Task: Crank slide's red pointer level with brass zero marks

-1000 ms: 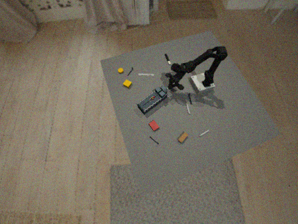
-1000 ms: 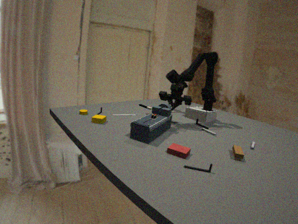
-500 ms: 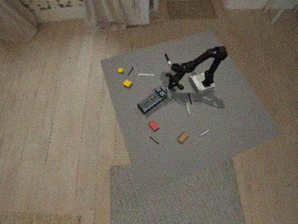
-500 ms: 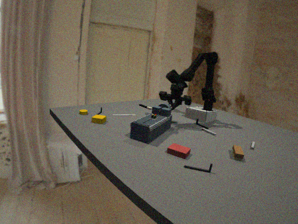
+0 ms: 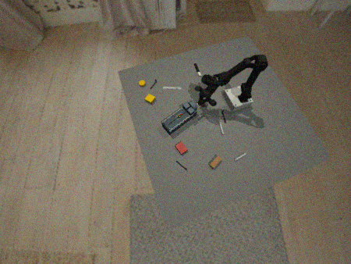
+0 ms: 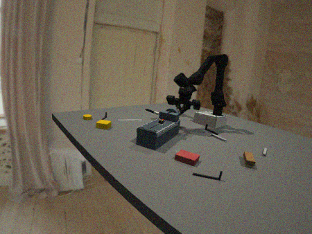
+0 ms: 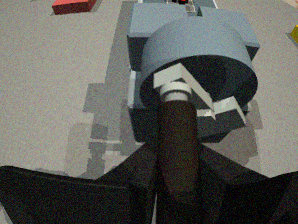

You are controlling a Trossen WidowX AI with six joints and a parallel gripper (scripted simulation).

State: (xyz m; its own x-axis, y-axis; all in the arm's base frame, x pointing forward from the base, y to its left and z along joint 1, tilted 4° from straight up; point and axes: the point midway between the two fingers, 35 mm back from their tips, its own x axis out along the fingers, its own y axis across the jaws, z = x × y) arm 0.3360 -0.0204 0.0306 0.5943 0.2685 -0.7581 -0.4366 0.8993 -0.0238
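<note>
Right now the dark handle is 10 mm behind my gripper tip, 10 mm to the right of it and 30 mm above it. Round my gripper tip: red pointer (140 mm ahead, 50 mm to the left, 10 mm below); yellow block (340 mm ahead, 180 mm to the right, 70 mm below); red block (190 mm ahead, 270 mm to the left, 80 mm below).
</note>
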